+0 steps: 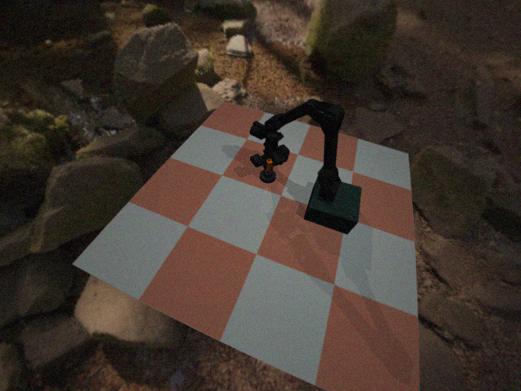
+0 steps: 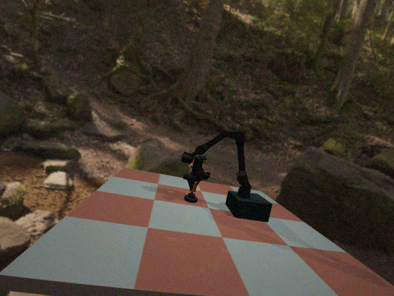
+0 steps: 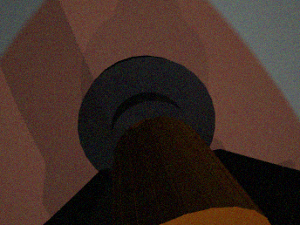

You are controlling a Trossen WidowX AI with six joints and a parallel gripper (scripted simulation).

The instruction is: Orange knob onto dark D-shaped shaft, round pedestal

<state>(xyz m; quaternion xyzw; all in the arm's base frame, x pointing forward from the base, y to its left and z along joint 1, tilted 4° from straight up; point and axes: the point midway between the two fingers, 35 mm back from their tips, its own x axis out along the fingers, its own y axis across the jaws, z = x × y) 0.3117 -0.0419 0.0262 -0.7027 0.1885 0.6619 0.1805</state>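
Now: the orange knob 20 mm above my gripper tip. From my gripper tip the other things lie so: round pedestal (40 mm below).
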